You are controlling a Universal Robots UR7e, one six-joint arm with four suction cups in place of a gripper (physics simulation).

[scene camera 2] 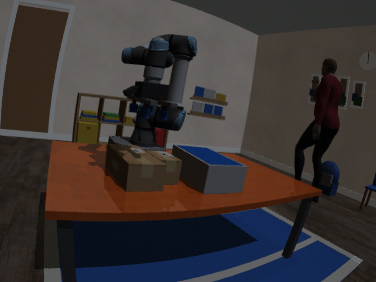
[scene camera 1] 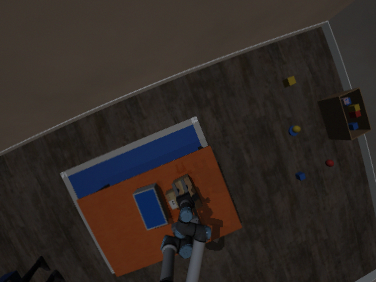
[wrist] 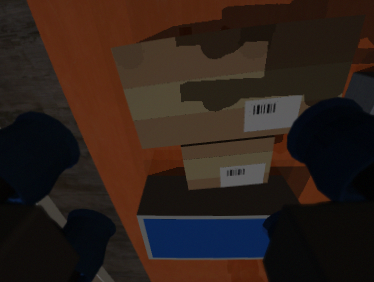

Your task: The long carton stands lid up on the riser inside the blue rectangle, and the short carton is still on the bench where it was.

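Places are measured from the arm's base along level axes (x ahead, y left, z up), in centimetres.
Where they show: hand, tool point: (scene camera 2: 146, 115) (wrist: 183, 190); arm's base, link origin: (scene camera 2: 142, 143).
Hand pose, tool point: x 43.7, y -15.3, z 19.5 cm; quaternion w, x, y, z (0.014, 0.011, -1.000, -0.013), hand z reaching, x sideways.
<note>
Things, the pixels of their centre, and the offset from my tool point. Level surfaces: height alone.
- long brown carton, body centre: (wrist: 228, 83) (scene camera 2: 132, 165) (scene camera 1: 187, 192) dx -6.8, dy -0.9, dz -21.6 cm
- orange bench, surface height: dz -26.8 cm
- short brown carton, body centre: (wrist: 222, 149) (scene camera 2: 161, 167) (scene camera 1: 174, 197) dx -6.8, dy +12.2, dz -21.6 cm
- grey riser, body centre: (wrist: 215, 218) (scene camera 2: 205, 167) (scene camera 1: 151, 206) dx -6.3, dy +34.3, dz -20.8 cm
- blue rectangle, body centre: (wrist: 218, 241) (scene camera 2: 208, 154) (scene camera 1: 150, 209) dx -6.3, dy +34.3, dz -14.8 cm
The long brown carton (scene camera 1: 185, 180) (scene camera 2: 125, 170) (wrist: 165, 105) stands on the orange bench (scene camera 1: 102, 232) (scene camera 2: 67, 202) (wrist: 95, 100), its taped, labelled lid up. The short brown carton (scene camera 1: 171, 196) (scene camera 2: 173, 172) (wrist: 204, 159) stands close beside it, between it and the grey riser (scene camera 1: 145, 189) (scene camera 2: 227, 179) (wrist: 215, 196). The riser's top shows the blue rectangle (scene camera 1: 151, 207) (scene camera 2: 207, 155) (wrist: 207, 237) with a pale border and no carton on it. My gripper (scene camera 1: 184, 189) (scene camera 2: 149, 111) (wrist: 183, 192), four blue suction cups, is open and hangs above the cartons, apart from them.
The arm's base (scene camera 2: 144, 137) stands at the bench's far edge in scene camera 2. A person in a red top (scene camera 2: 327, 102) is at the right. A toy box (scene camera 1: 336, 117) and loose toys lie on the floor. Wall shelves (scene camera 2: 209, 101) hang behind.
</note>
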